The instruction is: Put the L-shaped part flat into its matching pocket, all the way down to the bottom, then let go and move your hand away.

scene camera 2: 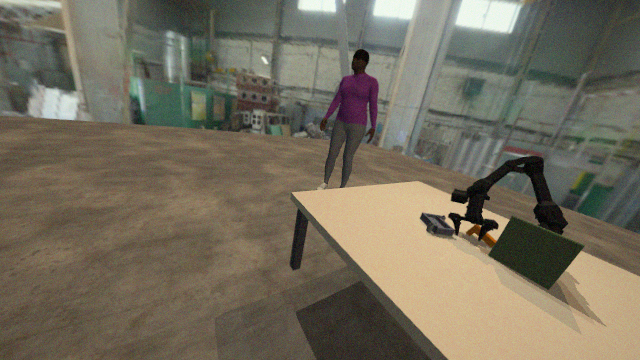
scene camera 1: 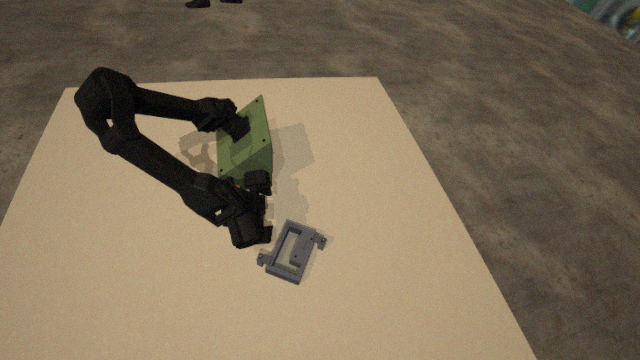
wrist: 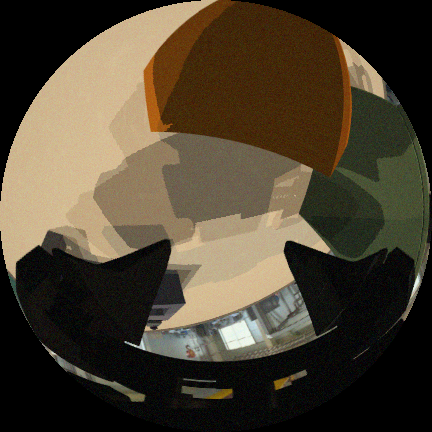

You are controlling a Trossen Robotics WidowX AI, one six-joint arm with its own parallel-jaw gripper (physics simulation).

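Places are measured from the arm's base along level axes (x ahead, y left, z up), in metres.
Pixels of known places: gripper, fingertip midpoint: (scene camera 2: 467,237) (scene camera 1: 270,210) (wrist: 229,247); arm's base, link origin: (scene camera 2: 543,240) (scene camera 1: 241,129).
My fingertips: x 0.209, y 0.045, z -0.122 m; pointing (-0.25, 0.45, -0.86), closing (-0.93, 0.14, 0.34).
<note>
For each thing: its top centre in the pictures, then the offset to it from my fingertips. Level surfaces: height alone.
- orange L-shaped part, top centre: (scene camera 1: 233,196) (scene camera 2: 485,229) dz +0.046, dx -0.037, dy -0.093 m
- grey fixture, top centre: (wrist: 113,323) (scene camera 1: 293,247) (scene camera 2: 438,218) dz +0.031, dx +0.133, dy +0.032 m
- pale table, surface height: dz -0.017 m
The orange L-shaped part (scene camera 1: 238,186) (scene camera 2: 488,238) (wrist: 260,75) is large at the top of the wrist view, outside the fingers. In scene camera 2 it stands tilted on the table with its bend upward, partly behind the gripper; in scene camera 1 the arm hides nearly all of it. My gripper (scene camera 1: 268,212) (scene camera 2: 469,236) (wrist: 229,247) is open and empty, low over the table, between the part and the pocket fixture. The grey fixture (scene camera 1: 285,276) (scene camera 2: 440,230) (wrist: 172,289) lies flat on the table with its opening upward. My left finger covers part of it in the wrist view.
A slanted green panel (scene camera 1: 252,142) (scene camera 2: 537,252) (wrist: 400,192) stands close beside the part and the gripper, near the arm's base. The fixture has small side tabs. The pale table (scene camera 1: 390,260) (scene camera 2: 370,225) carries these things. A person (scene camera 2: 357,100) stands beyond the table.
</note>
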